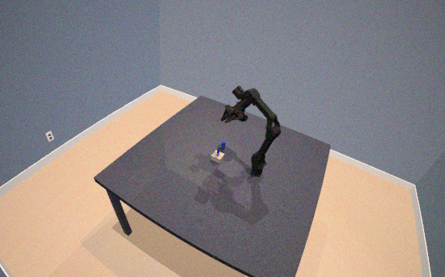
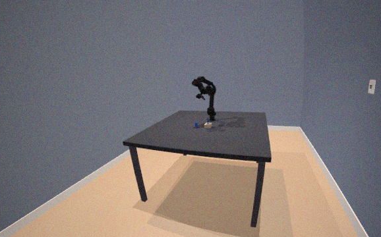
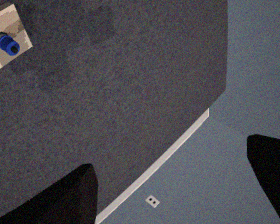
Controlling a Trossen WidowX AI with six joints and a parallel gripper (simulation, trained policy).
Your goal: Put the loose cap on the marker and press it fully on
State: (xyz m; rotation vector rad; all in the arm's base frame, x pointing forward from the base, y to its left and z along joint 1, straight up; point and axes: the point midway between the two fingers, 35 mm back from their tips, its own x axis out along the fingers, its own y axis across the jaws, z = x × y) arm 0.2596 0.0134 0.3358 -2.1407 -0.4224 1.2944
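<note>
Right now my gripper tip is 28 cm above the blue cap, 12 cm to the left of it and 3 cm short of it. From my gripper tip the other things lie so: holder block: 29 cm below, 1 cm ahead; then blue marker: 23 cm below, 1 cm ahead.
</note>
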